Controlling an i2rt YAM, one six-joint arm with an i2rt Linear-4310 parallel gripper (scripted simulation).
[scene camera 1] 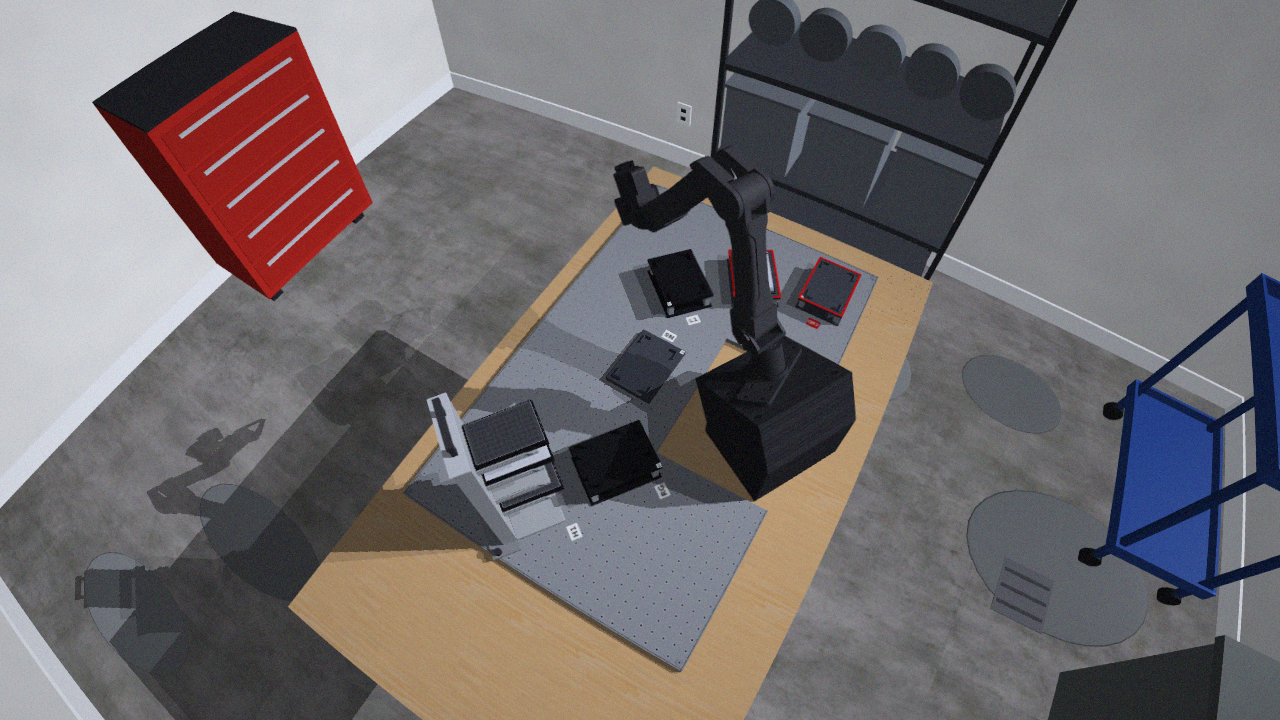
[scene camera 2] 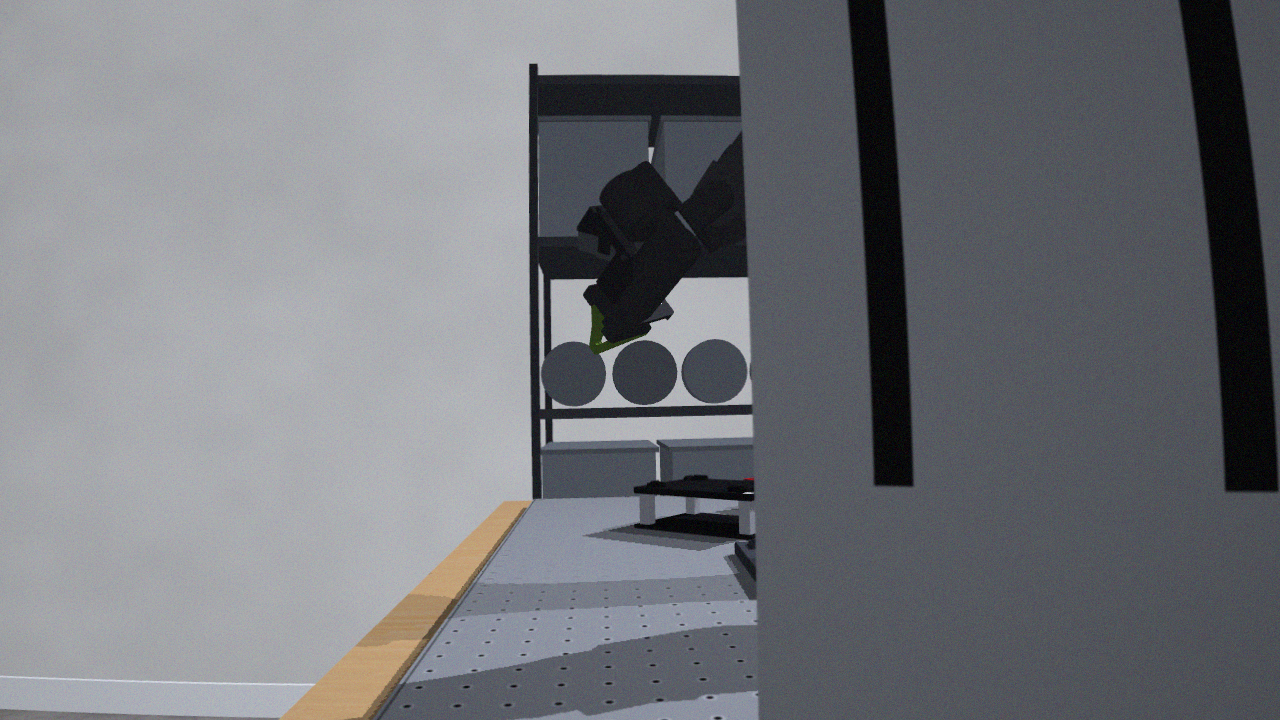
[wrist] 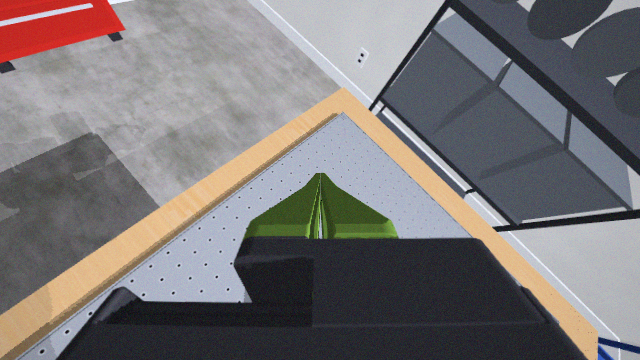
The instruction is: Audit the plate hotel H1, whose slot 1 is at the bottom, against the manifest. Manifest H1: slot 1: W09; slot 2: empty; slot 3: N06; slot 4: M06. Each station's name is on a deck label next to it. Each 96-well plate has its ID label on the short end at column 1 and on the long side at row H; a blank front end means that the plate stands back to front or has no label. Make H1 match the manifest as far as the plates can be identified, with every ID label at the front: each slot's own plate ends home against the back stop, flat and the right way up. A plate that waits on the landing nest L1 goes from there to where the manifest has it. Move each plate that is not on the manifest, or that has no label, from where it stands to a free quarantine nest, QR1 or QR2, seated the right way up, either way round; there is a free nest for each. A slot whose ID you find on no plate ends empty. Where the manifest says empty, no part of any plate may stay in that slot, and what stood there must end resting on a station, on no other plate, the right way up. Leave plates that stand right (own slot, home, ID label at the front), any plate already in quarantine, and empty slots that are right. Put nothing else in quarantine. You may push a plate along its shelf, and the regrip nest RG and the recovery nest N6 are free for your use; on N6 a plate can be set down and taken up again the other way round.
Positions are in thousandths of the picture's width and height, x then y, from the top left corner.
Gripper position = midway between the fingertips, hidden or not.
In view: my gripper (scene camera 2: 464,487).
My gripper is seen too in the wrist view (wrist: 501,501).
